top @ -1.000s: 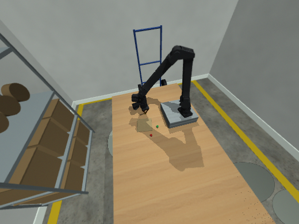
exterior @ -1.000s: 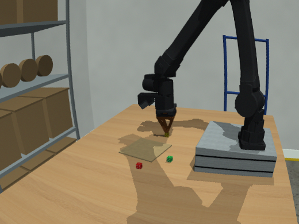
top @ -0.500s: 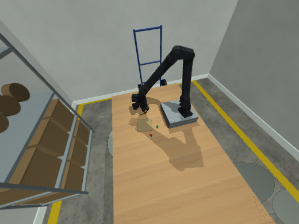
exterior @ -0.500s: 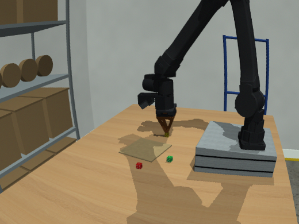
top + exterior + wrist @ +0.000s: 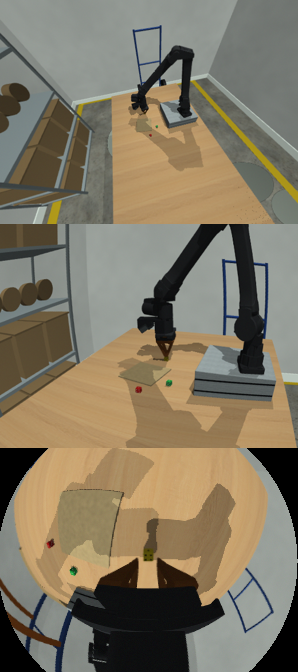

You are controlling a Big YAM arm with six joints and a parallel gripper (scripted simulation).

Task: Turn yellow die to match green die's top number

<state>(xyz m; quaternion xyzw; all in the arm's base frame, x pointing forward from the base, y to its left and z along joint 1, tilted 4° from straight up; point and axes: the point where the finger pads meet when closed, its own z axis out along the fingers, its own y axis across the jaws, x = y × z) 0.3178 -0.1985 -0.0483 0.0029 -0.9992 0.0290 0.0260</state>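
Right now the yellow die is 20 mm below my hand. Round my hand: red die (40 mm ahead, 250 mm to the left, 20 mm below); then green die (50 mm behind, 190 mm to the left, 20 mm below); then tan mat (60 mm ahead, 120 mm to the left, 30 mm below).
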